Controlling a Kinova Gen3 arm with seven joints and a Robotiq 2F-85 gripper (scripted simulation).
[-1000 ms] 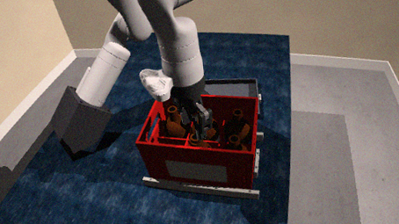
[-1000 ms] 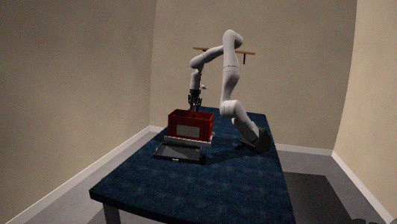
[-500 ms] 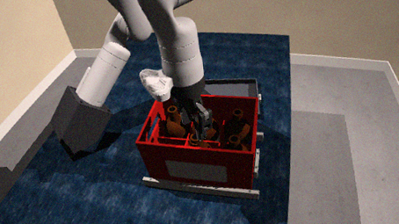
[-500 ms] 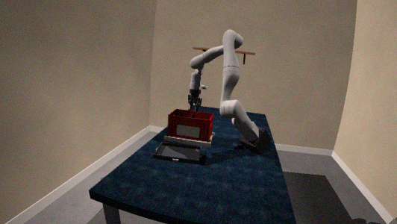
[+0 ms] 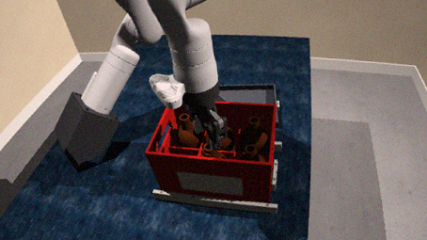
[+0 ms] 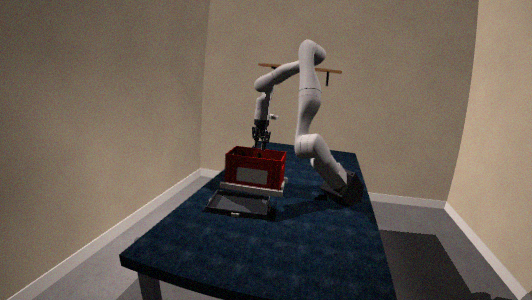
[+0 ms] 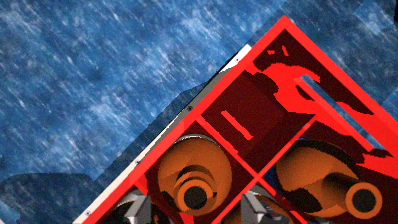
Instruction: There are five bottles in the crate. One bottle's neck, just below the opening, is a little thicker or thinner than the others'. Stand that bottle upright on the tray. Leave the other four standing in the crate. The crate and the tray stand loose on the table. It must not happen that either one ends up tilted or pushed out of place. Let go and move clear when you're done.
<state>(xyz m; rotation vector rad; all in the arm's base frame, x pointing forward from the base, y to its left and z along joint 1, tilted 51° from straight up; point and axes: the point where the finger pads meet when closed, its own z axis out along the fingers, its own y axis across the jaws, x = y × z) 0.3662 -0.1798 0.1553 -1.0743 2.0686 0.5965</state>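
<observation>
Now: the crate 10 mm behind my hand, 40 mm to the left of it and 120 mm below it. Also, from my hand: grey tray (100 mm behind, 300 mm to the left, 190 mm below).
</observation>
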